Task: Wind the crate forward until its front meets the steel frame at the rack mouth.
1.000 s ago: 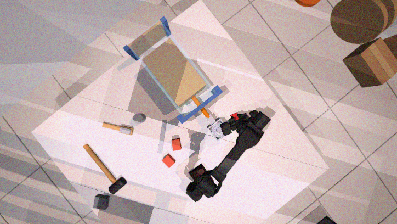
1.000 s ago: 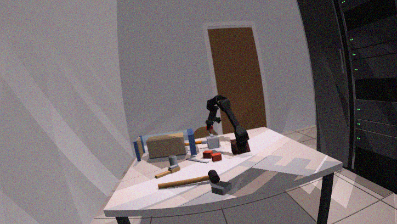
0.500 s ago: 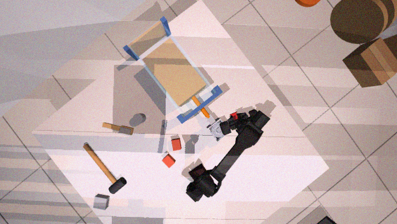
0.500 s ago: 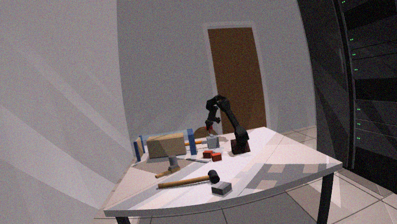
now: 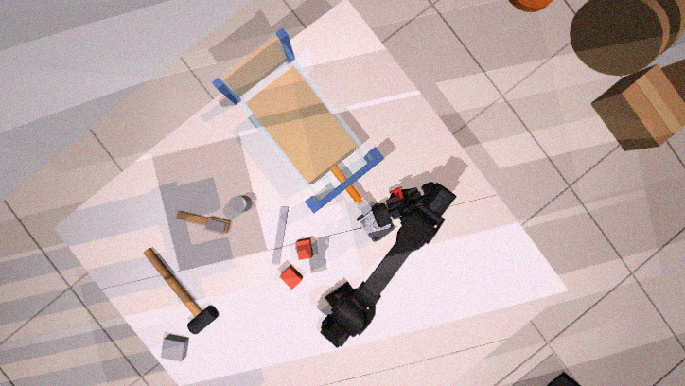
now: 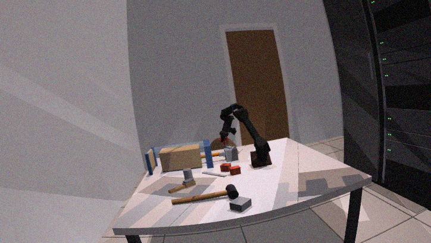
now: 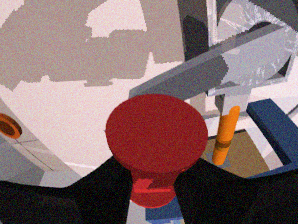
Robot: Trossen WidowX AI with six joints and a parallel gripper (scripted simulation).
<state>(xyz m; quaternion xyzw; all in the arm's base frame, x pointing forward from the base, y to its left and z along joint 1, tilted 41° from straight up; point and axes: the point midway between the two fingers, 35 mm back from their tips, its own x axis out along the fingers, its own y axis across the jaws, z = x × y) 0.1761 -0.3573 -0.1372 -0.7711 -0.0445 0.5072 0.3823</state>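
My gripper tip is 40 mm to the right of the grey crank bar, 30 mm above it and 20 mm past it. From my gripper tip the other things lie so: grey winch: 100 mm to the left, 100 mm below, 60 mm behind; red knob: 20 mm behind, 10 mm to the left; blue steel frame: 120 mm ahead, 90 mm to the left, 20 mm below.
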